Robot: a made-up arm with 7 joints.
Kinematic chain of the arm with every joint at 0, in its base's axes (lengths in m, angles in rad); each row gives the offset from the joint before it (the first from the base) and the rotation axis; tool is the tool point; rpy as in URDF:
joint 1: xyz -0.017 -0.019 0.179 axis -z
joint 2: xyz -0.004 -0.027 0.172 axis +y
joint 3: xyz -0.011 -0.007 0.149 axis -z
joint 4: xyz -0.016 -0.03 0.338 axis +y
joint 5: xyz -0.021 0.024 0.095 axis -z
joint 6: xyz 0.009 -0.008 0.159 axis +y
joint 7: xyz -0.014 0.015 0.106 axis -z
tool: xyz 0.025 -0.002 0.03 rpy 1.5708 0 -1.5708
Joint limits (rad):
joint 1: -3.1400..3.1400
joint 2: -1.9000..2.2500
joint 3: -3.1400..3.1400
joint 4: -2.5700..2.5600
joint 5: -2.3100..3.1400
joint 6: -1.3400..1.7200
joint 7: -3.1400..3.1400
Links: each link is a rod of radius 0.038 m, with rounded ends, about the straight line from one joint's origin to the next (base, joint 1, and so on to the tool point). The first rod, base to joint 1, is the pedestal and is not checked.
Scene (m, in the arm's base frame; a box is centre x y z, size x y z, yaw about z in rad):
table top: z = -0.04
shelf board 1: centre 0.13 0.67 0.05 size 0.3 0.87 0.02 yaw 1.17
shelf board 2: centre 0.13 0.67 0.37 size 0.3 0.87 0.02 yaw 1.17
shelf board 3: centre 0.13 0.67 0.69 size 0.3 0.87 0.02 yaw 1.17
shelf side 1: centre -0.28 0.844 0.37 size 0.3 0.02 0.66 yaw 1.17
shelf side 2: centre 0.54 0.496 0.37 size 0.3 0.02 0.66 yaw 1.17
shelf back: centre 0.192 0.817 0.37 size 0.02 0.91 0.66 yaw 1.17
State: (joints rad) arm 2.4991 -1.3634 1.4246 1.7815 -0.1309 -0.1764 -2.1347
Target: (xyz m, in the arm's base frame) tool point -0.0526 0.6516 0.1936
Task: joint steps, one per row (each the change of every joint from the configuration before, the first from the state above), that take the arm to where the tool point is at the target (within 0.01 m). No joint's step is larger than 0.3 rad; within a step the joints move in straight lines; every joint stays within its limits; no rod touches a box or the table.
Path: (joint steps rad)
1: 0.0534 0.0188 -0.0478 0.2094 0.0182 0.0698 0.0134
2: 0.0535 0.0188 -0.0478 0.2094 0.0182 0.0697 0.0134
3: -0.2019 -0.2708 0.2260 -0.0451 -0.0296 -0.0099 -0.0114
4: -0.2019 -0.2709 0.2260 -0.0451 -0.0297 -0.0100 -0.0113
5: -0.0249 0.0415 -0.0462 -0.2682 -0.0136 -0.0832 -0.0118
6: -0.0249 0.0414 -0.0461 -0.2683 -0.0135 -0.0833 -0.0118

